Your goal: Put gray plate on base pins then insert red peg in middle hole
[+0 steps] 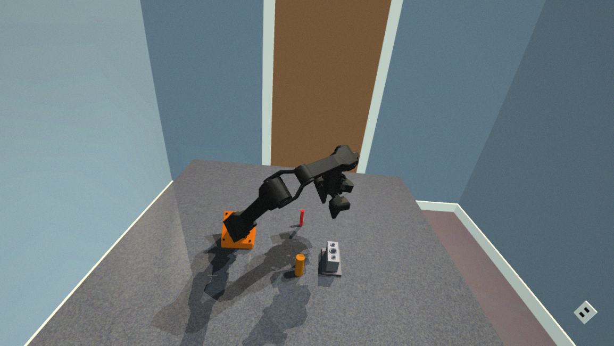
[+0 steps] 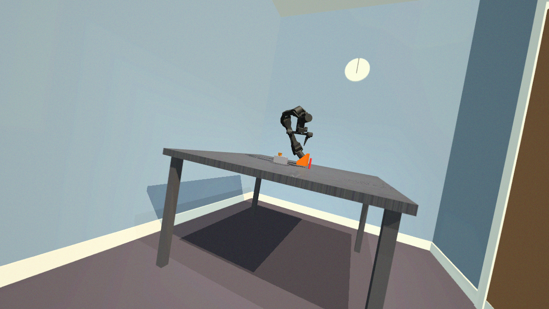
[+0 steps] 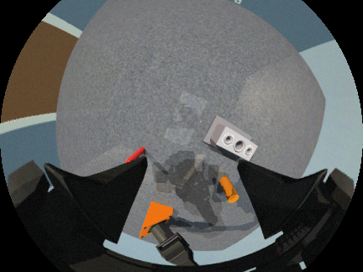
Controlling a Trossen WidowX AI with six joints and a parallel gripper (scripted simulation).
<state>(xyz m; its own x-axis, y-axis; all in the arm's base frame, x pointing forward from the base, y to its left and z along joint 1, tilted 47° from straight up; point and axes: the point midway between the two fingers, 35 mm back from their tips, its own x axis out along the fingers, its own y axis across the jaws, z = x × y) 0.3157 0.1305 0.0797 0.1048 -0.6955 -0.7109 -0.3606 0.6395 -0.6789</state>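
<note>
My gripper tip is 12 cm above the red peg, 9 cm to the right of it and 9 cm past it. The rest, counted from my gripper tip: base 15 cm below, 10 cm to the right, 3 cm ahead; then gray plate 11 cm below, 10 cm to the right, 3 cm ahead; then orange cylinder 16 cm to the right, 12 cm below, 9 cm behind.
</note>
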